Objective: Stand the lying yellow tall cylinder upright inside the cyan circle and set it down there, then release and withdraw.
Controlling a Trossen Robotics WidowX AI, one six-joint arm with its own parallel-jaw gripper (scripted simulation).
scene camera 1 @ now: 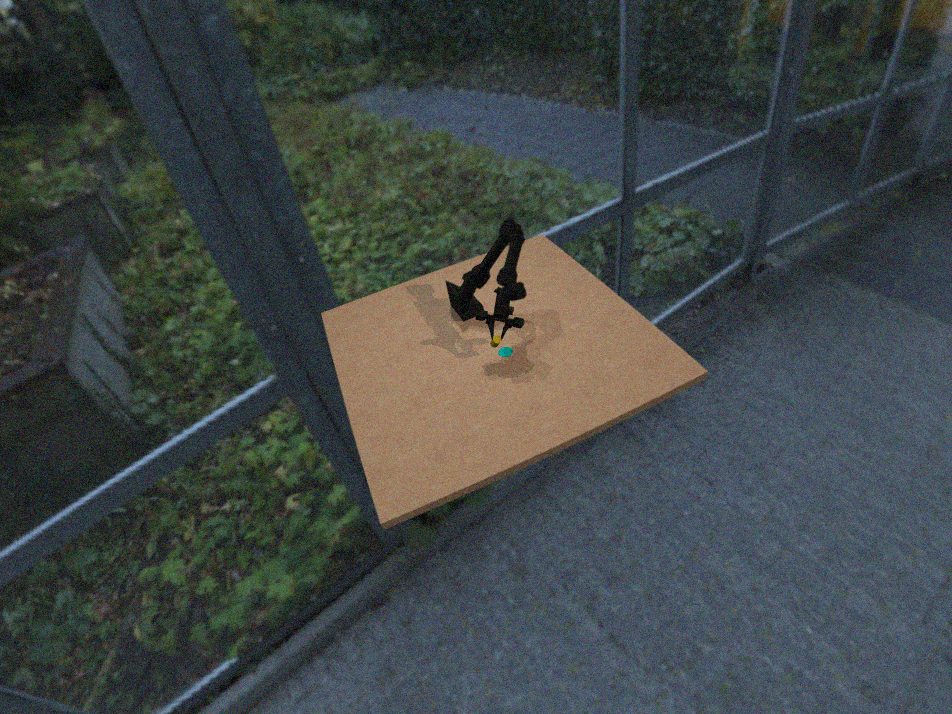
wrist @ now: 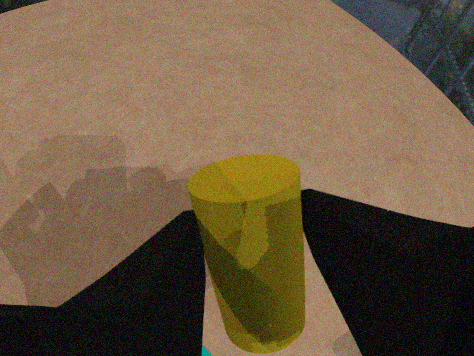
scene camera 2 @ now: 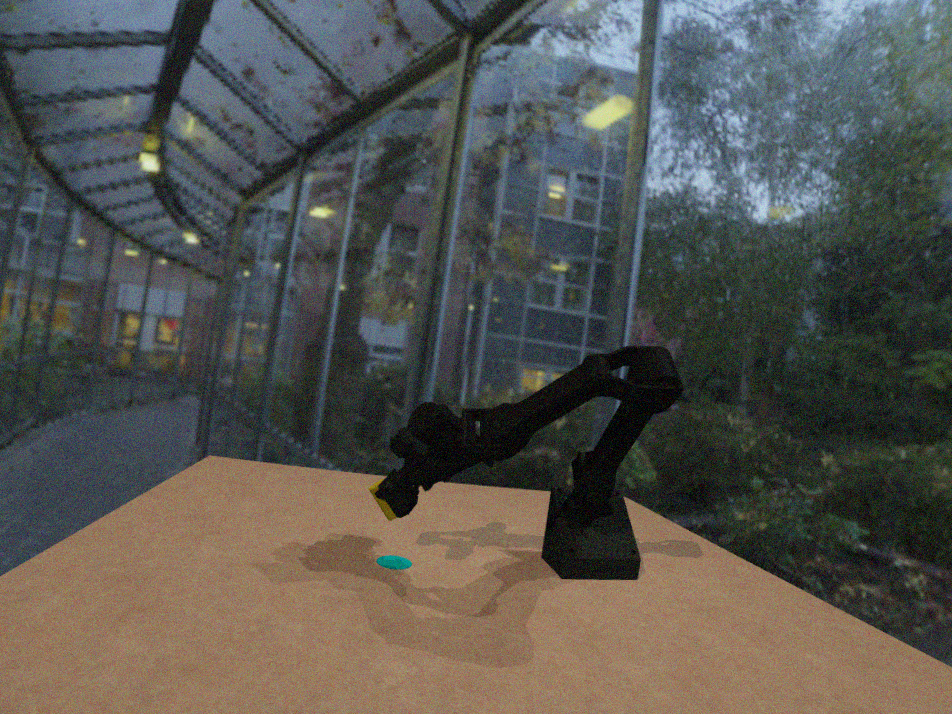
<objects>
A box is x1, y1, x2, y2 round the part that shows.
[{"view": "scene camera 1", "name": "gripper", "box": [476, 300, 524, 340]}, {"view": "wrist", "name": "gripper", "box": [0, 189, 473, 355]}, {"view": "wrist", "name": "yellow tall cylinder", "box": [188, 154, 305, 353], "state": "held by the gripper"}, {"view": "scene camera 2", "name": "gripper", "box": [375, 426, 455, 517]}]
</objects>
